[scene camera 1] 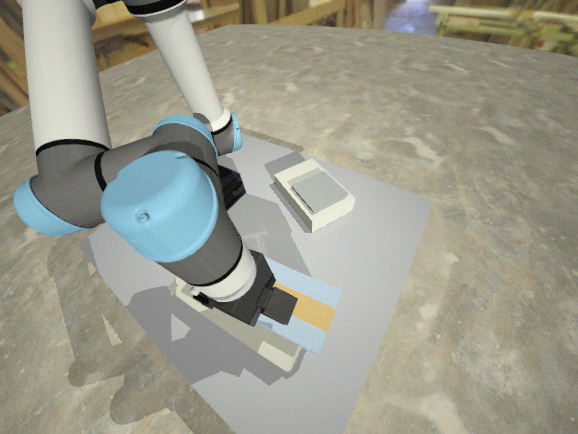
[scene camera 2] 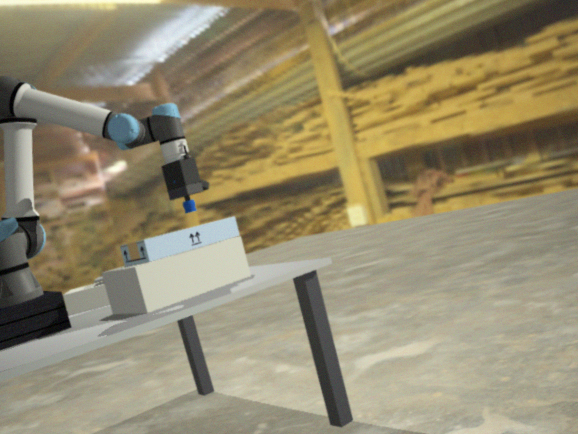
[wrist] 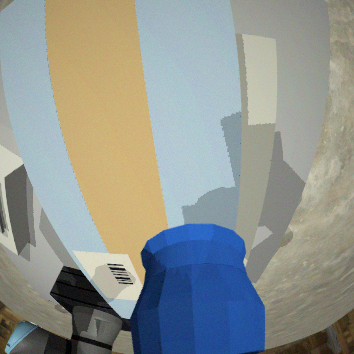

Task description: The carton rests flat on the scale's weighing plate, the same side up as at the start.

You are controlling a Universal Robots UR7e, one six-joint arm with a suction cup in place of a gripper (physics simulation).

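Frame: origin at the arm's base, x back, y right, z up, level; metres.
Where they show: hand, its tool point: (scene camera 2: 190, 211) (wrist: 193, 261); arm's base, origin of its link: (scene camera 2: 18, 301) (wrist: 97, 315).
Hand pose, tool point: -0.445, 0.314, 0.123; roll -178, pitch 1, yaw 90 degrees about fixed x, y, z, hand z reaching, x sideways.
Each offset is from my tool point to the top centre of the thing, as dx, dy, dz. Level surfaces: height alone.
The light-blue carton @[+0.027, -0.040, -0.043] (scene camera 1: 315, 315) (scene camera 2: 215, 234) (wrist: 105, 100) with an orange stripe lies flat on a long cream block @[+0.081, -0.033, -0.103] (scene camera 1: 285, 356) (scene camera 2: 195, 275) (wrist: 262, 80), striped face up. The arrows on its side point up in scene camera 2. A white barcode label shows on its top in the wrist view. The scale @[+0.054, -0.473, -0.135] (scene camera 1: 332, 217) stands apart from the block, with its grey weighing plate @[+0.018, -0.445, -0.135] (scene camera 1: 322, 190) bare. My blue suction cup (scene camera 2: 189, 206) (wrist: 195, 240) is off and holds nothing, a short gap above the carton's top. In scene camera 1 my arm hides the cup and part of the carton.
The grey table @[dz -0.223] (scene camera 1: 370, 240) (scene camera 2: 285, 268) carries the block, the scale and the black robot base (scene camera 1: 232, 187) (scene camera 2: 30, 320) (wrist: 82, 290). The scale stands on the base's side of the carton in scene camera 1. Shadows of the arm fall across the block and table.
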